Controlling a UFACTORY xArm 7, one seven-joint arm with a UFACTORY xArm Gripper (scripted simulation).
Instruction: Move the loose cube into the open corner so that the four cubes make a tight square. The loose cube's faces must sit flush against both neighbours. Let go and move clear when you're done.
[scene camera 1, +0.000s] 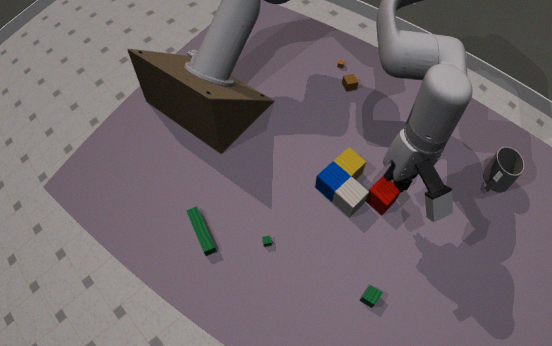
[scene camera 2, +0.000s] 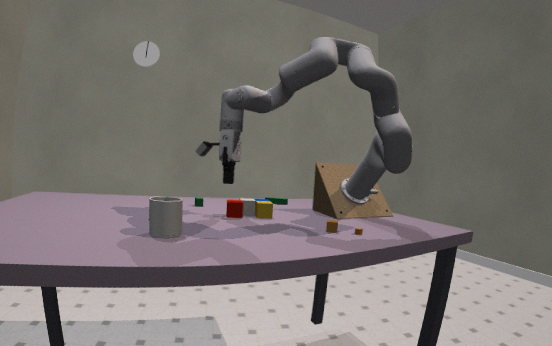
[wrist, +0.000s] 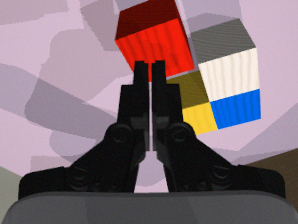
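Note:
My gripper (scene camera 1: 399, 185) is here in my sight. The wrist view shows my gripper (wrist: 150, 80) too, and scene camera 2 also has a view of my gripper (scene camera 2: 228, 183).

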